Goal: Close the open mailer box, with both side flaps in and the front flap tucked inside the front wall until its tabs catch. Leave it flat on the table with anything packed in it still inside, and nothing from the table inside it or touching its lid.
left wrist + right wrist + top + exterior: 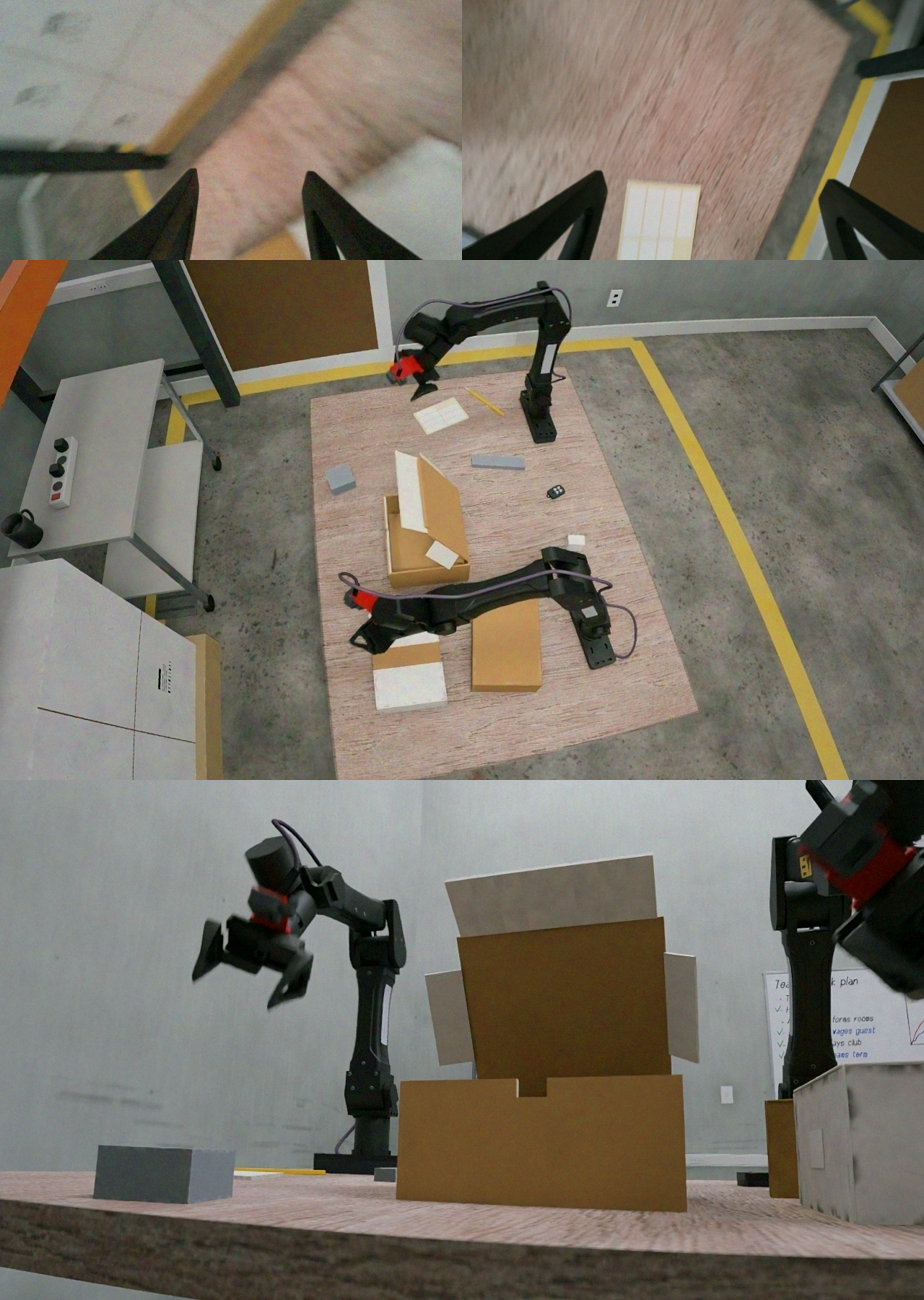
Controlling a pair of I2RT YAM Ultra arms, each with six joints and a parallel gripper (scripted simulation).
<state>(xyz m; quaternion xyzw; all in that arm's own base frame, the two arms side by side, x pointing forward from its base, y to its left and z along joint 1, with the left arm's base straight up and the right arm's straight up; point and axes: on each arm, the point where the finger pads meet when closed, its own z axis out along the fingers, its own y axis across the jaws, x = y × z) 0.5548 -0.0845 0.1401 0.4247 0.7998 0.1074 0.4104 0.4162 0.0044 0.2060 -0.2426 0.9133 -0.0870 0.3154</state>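
Right now my left hand is 100 mm past the white box, 80 mm above it and 40 mm to the right of it. Also, from my left hand: white cube 570 mm behind, 230 mm to the right, 130 mm below; then grey block 510 mm to the right, 130 mm below, 60 mm ahead; then brown box 330 mm behind, 80 mm below, 30 mm to the left.
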